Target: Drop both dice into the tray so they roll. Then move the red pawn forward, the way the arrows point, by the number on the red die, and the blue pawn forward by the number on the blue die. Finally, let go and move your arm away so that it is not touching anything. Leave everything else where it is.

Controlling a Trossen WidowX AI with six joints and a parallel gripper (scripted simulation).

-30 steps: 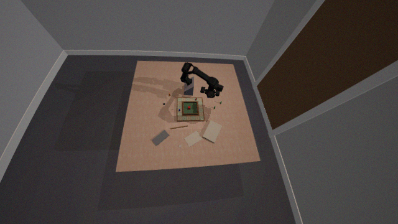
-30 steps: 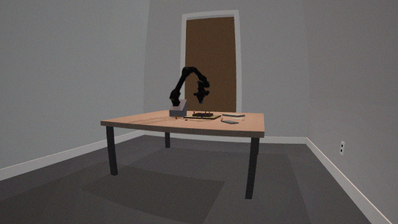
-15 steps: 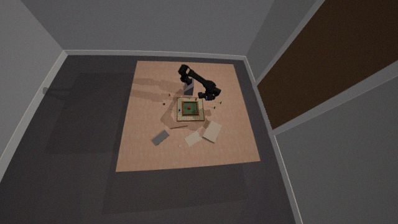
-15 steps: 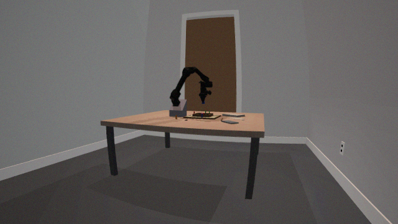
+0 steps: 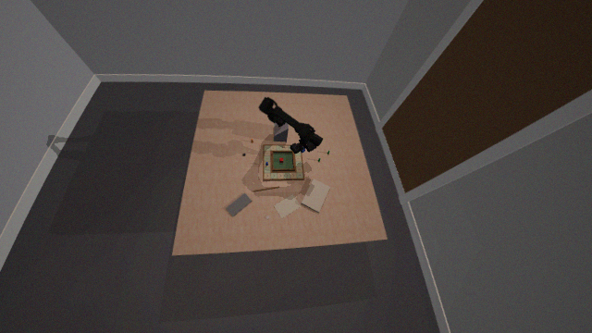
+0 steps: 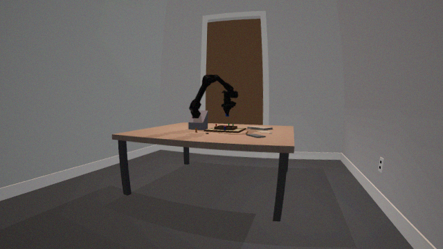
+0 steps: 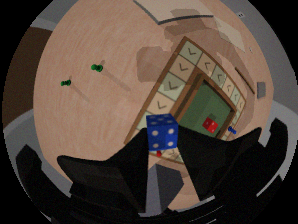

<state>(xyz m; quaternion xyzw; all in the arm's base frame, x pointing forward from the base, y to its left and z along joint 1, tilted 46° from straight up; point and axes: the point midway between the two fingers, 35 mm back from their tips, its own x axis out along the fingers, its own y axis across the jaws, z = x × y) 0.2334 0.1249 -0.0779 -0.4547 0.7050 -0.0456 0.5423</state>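
Now: the red pawn 80 mm behind my gripper tip, 60 mm to the right of it and 90 mm below it. Also, from my gripper tip: thin stick: 250 mm ahead, 230 mm to the right, 120 mm below; then green tray: 40 mm ahead, 120 mm to the right, 110 mm below; then blue pawn: 70 mm ahead, 240 mm to the right, 90 mm below.
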